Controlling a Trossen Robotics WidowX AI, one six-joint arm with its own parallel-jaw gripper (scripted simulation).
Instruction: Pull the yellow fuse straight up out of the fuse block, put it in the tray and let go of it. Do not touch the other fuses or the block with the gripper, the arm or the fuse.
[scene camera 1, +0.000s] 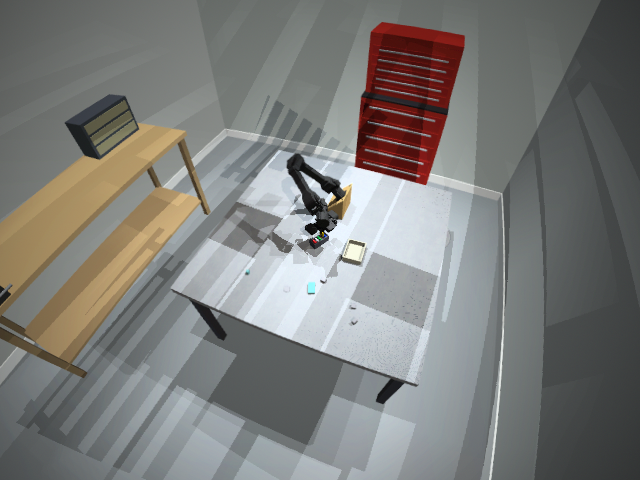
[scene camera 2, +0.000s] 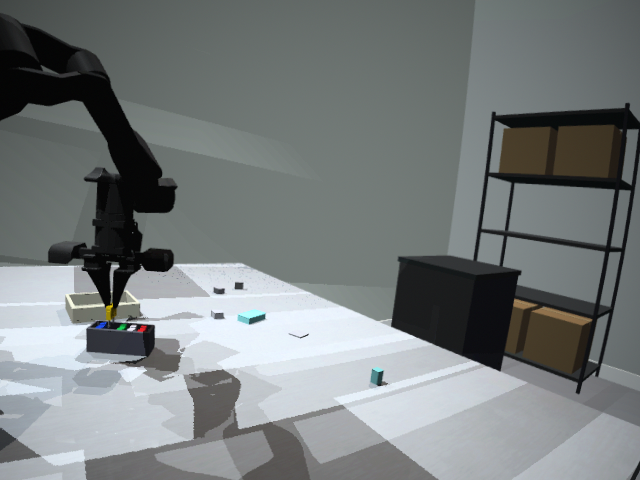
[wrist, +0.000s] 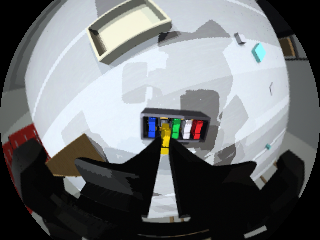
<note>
My gripper (scene camera 2: 111, 307) holds a yellow fuse.
My gripper is seen too in the wrist view (wrist: 164, 140).
</note>
